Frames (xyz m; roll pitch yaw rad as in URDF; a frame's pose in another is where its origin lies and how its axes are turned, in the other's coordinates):
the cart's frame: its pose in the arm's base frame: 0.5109 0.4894 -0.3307 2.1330 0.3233 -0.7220
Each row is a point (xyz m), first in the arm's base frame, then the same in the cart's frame.
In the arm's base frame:
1: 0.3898 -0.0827 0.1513
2: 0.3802 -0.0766 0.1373
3: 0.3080 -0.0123 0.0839
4: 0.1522 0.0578 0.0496
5: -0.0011 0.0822 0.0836
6: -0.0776 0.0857 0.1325
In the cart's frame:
1: 0.1192 0.7354 0.1387
2: 0.1130 0.7221 0.1492
3: 0.0383 0.6530 0.1921
4: -0.1056 0.6084 0.2797
5: -0.2408 0.6447 0.3549
6: -0.3130 0.6934 0.3809

